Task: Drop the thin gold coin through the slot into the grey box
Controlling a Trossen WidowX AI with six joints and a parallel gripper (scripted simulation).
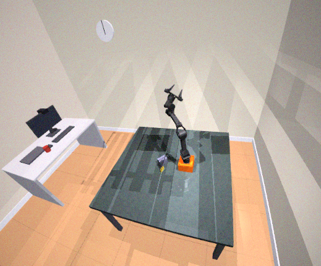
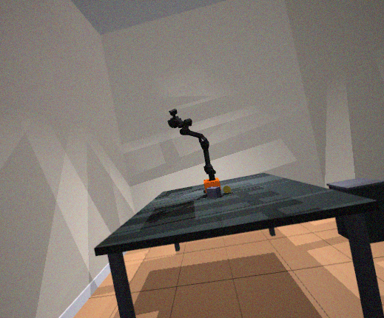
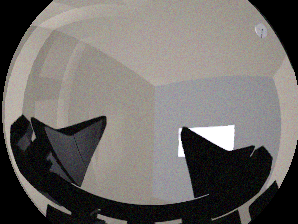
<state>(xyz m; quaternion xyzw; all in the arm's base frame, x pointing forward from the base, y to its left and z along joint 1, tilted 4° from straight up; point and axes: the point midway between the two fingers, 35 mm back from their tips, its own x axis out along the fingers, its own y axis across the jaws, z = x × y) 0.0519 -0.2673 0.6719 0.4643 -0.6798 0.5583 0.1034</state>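
Now: gripper tip 170 mm short of the gold coin, 360 mm to the right of it and 760 mm above it.
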